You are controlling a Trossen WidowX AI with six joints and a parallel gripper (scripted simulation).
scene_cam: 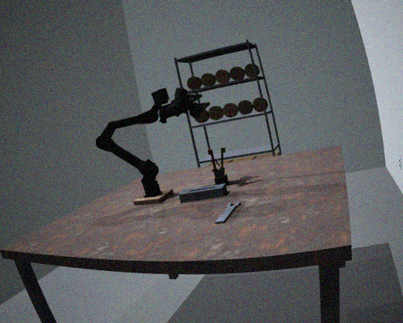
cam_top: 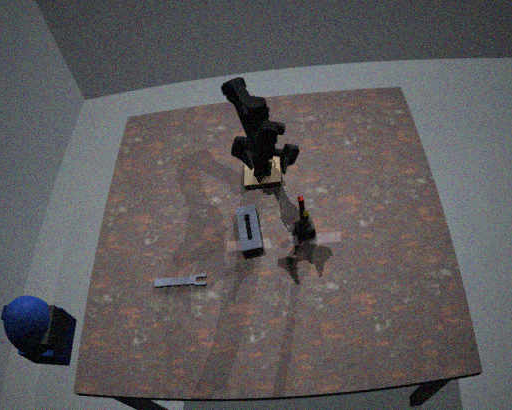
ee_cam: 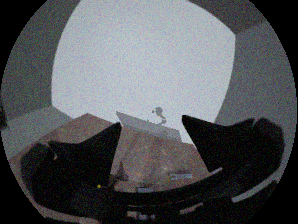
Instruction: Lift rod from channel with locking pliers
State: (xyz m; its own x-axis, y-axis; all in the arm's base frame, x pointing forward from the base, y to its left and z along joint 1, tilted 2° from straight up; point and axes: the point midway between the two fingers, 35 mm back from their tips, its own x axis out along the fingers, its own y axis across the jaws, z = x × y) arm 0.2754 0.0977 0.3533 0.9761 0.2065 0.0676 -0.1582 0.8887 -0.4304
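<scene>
Right now my gripper tip is 5 cm past the small dark holster, 8 cm to the right of it and 37 cm above it. From my gripper tip the other things lie so: flat grey forked bar 16 cm ahead, 30 cm to the right, 38 cm below; then grey channel block 4 cm behind, 12 cm to the right, 36 cm below.
</scene>
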